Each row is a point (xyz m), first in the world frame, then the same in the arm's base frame.
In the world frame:
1: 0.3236 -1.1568 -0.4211
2: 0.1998 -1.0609 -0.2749
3: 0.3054 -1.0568 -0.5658
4: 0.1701 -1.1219 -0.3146
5: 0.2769 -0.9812 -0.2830
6: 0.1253 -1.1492 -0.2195
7: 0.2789 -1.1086 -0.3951
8: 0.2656 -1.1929 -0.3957
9: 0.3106 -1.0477 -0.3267
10: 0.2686 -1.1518 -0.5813
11: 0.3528 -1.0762 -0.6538
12: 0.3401 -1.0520 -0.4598
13: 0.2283 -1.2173 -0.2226
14: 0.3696 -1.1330 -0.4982
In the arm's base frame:
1: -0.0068 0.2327 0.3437
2: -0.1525 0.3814 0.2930
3: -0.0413 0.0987 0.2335
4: -0.1674 0.3339 0.3538
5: -0.0938 0.3860 0.1987
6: -0.2082 0.4229 0.4006
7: -0.0615 0.2612 0.3091
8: -0.0566 0.2509 0.3937
9: -0.0455 0.3374 0.2513
10: -0.0567 0.0712 0.3317
11: 0.0118 0.0118 0.2324
12: -0.0117 0.2063 0.2340
13: -0.0931 0.4182 0.4451
14: 0.0355 0.1612 0.3021

